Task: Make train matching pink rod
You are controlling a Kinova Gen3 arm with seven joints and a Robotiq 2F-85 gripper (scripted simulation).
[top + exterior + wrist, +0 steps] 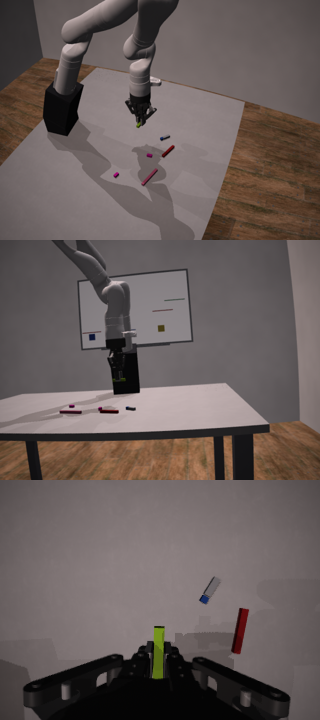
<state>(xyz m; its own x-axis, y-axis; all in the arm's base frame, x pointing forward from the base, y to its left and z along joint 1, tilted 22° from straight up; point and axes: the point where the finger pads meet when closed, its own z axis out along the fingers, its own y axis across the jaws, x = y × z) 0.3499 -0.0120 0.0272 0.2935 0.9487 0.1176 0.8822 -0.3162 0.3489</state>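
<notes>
Right now the grey rod is 90 mm ahead of my hand, 40 mm to the left of it and 110 mm below it. The rest, counted from my hand: lime rod (10 mm below); then blue rod (80 mm ahead, 30 mm to the left, 110 mm below); then red rod (120 mm ahead, 40 mm to the right, 110 mm below).
</notes>
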